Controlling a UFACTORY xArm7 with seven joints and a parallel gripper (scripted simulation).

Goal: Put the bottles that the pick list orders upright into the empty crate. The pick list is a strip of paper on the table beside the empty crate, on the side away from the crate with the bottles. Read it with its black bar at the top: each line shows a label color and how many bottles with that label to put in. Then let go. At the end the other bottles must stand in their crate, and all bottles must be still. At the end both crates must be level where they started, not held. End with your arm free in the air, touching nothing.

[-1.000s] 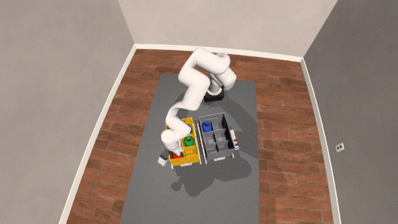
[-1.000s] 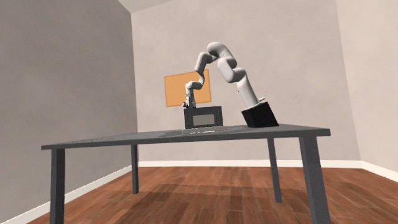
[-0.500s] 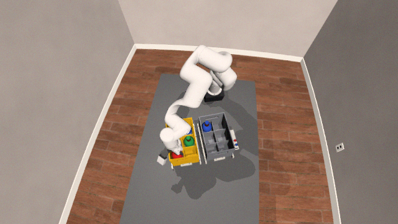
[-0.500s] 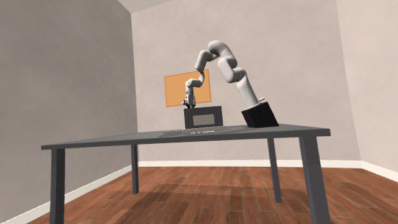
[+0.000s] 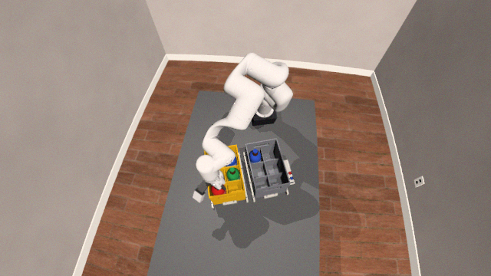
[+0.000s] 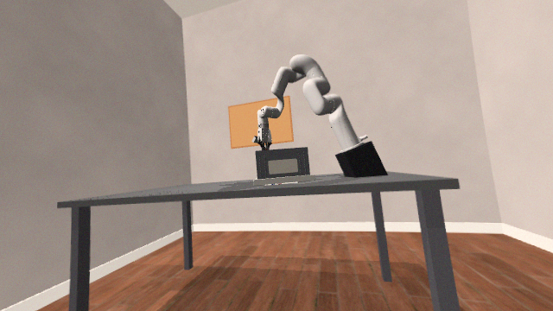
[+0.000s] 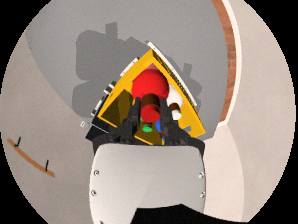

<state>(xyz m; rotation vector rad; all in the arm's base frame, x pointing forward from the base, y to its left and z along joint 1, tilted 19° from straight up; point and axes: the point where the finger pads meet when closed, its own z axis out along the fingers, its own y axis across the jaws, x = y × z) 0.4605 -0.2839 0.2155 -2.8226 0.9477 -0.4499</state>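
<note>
Right now the red-label bottle is 7 cm below my hand. Also, from my hand: yellow crate 9 cm behind, 3 cm to the left, 13 cm below; white bottle 9 cm behind, 2 cm to the right, 13 cm below; green bottle 10 cm behind, 8 cm to the left, 13 cm below.
</note>
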